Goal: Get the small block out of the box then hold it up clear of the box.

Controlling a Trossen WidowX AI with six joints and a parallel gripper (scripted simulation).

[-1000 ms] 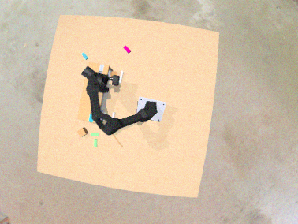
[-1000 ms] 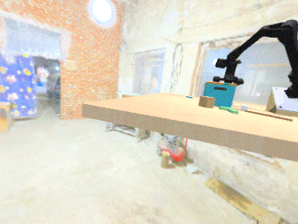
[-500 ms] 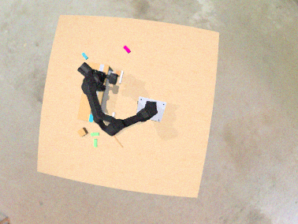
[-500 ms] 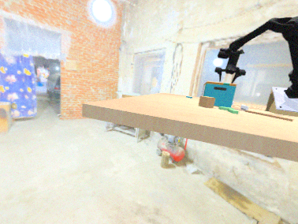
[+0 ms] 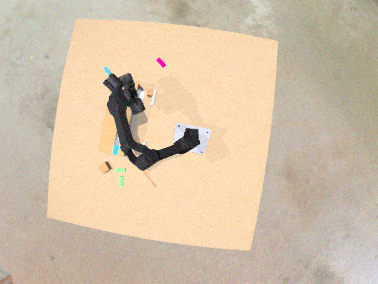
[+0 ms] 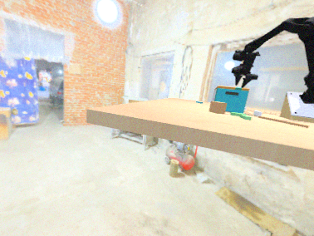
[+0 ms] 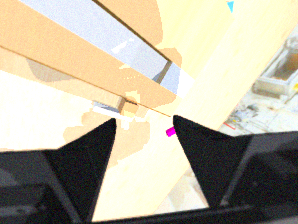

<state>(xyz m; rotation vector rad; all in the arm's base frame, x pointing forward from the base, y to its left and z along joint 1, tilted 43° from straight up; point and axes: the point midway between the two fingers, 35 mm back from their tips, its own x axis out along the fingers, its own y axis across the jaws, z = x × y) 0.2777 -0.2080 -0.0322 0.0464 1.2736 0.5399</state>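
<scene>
Now: the orange-tan block 40 mm behind my gripper tip, 30 mm to the right of it and 140 mm below it. Round my gripper tip: cyan marker (230 mm ahead, 160 mm to the right, 150 mm below); then magenta marker (90 mm behind, 220 mm to the right, 150 mm below); then thin stick (50 mm behind, 430 mm to the left, 150 mm below).
</scene>
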